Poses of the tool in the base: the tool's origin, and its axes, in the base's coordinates. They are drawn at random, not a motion.
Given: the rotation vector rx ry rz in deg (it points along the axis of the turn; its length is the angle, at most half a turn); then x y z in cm.
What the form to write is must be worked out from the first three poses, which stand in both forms.
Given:
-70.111, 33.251, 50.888, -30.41, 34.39, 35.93
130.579, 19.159, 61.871, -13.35, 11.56, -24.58
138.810, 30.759, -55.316, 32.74, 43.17, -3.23
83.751, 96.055, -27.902, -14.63, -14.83, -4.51
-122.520, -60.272, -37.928, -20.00, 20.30, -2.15
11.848, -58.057, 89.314, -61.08, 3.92, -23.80
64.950, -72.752, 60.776, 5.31, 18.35, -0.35
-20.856, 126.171, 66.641, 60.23, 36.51, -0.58
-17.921, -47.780, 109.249, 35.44, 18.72, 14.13
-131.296, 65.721, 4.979, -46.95, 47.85, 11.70
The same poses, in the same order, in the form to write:
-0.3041, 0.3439, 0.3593, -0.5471, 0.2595, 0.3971, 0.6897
-0.1335, 0.1156, -0.2458, 0.8562, 0.1256, 0.4057, 0.2944
0.3274, 0.4317, -0.0323, 0.8839, 0.1959, -0.3522, 0.2372
-0.1463, -0.1483, -0.0451, 0.5829, 0.6685, -0.1942, 0.4190
-0.2000, 0.2030, -0.0215, -0.8168, -0.4018, -0.2528, 0.3279
-0.6108, 0.0392, -0.2380, 0.0890, -0.4359, 0.6706, 0.5935
0.0531, 0.1835, -0.0035, 0.4765, -0.5337, 0.4458, 0.5379
0.6023, 0.3651, -0.0058, -0.1376, 0.8326, 0.4398, 0.3073
0.3544, 0.1872, 0.1413, -0.1291, -0.3442, 0.7869, 0.4956
-0.4695, 0.4785, 0.1170, -0.8567, 0.4288, 0.0325, 0.2848

